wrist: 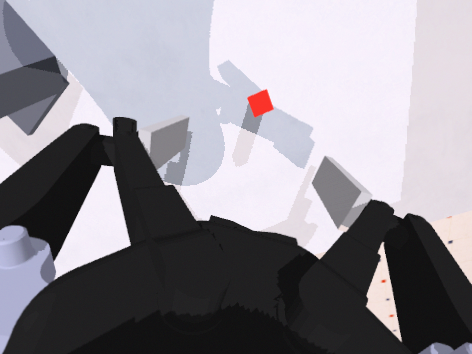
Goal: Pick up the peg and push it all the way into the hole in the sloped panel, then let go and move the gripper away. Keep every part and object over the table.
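Places are measured from the arm's base along level axes (x ahead, y left, z up), in centimetres.
Pixels of known places: gripper, fingertip midpoint: [252,151].
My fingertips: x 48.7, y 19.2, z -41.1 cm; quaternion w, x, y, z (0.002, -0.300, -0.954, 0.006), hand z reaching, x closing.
Observation:
Ahead of a thing's pixels: the offset from my fingertips to its top centre. "*": to the spot under its first point. Level surfaces: height alone.
The peg @(dx -1.9, dy -4.1, dz +5.6 cm) [260,103] is red and shows as a small square end face, above the middle of the wrist view. It appears to stand upright on the white table, with a narrow shadow running down from it. My gripper [252,151] is wide open, with its two grey pads far apart and nothing between them. The peg shows beyond the gap between the pads, towards the top of the view. Part of a dark grey block @(* dx +17.3, dy -12.2, dz +1.0 cm) [30,92], which may be the sloped panel, shows at the upper left edge. No hole is visible on it.
The white table @(dz -2.4 cm) [350,65] spreads under the gripper, with shadows of the arm and gripper across it. Its edge runs at the lower right, where a beige floor with small coloured dots [420,265] shows. The grey block stands to the left of the left finger.

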